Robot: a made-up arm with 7 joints.
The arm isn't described. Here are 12 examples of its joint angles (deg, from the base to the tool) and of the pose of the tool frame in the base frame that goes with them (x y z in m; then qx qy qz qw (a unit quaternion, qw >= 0)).
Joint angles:
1: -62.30 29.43 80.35 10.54 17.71 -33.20 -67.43
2: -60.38 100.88 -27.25 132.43 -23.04 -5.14 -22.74
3: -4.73 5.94 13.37 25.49 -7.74 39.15 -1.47
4: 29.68 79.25 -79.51 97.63 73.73 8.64 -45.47
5: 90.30 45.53 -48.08 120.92 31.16 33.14 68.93
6: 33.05 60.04 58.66 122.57 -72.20 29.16 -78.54
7: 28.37 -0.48 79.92 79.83 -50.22 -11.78 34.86
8: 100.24 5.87 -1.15 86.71 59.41 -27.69 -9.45
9: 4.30 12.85 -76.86 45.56 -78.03 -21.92 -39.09
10: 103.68 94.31 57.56 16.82 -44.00 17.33 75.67
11: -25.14 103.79 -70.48 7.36 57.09 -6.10 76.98
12: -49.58 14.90 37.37 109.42 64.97 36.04 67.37
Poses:
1: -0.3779 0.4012 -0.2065 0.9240 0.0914 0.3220 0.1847
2: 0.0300 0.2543 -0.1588 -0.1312 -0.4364 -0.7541 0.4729
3: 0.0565 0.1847 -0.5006 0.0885 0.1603 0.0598 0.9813
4: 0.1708 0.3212 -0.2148 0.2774 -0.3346 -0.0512 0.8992
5: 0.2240 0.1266 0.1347 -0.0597 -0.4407 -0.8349 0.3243
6: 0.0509 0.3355 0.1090 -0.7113 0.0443 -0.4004 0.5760
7: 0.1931 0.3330 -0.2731 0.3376 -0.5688 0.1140 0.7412
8: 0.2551 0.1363 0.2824 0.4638 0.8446 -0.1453 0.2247
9: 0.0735 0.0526 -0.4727 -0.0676 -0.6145 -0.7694 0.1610
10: -0.1011 0.6163 0.0126 0.1027 -0.8308 0.2407 0.4912
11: 0.0501 0.6218 0.0833 0.1457 0.3234 -0.1147 0.9279
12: -0.0163 0.2933 -0.2433 -0.5617 -0.4968 0.0995 0.6541
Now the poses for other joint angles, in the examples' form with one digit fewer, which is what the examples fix.
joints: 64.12 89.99 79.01 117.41 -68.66 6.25 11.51
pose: -0.165 0.292 0.124 -0.875 0.116 -0.425 0.198
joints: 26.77 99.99 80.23 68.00 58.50 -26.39 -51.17
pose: -0.091 0.444 0.262 -0.121 0.773 -0.458 0.422
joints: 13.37 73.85 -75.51 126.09 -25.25 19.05 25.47
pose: 0.096 0.205 -0.201 -0.018 -0.232 -0.841 0.487
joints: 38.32 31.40 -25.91 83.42 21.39 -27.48 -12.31
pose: 0.363 0.188 -0.124 0.001 -0.931 -0.098 0.351
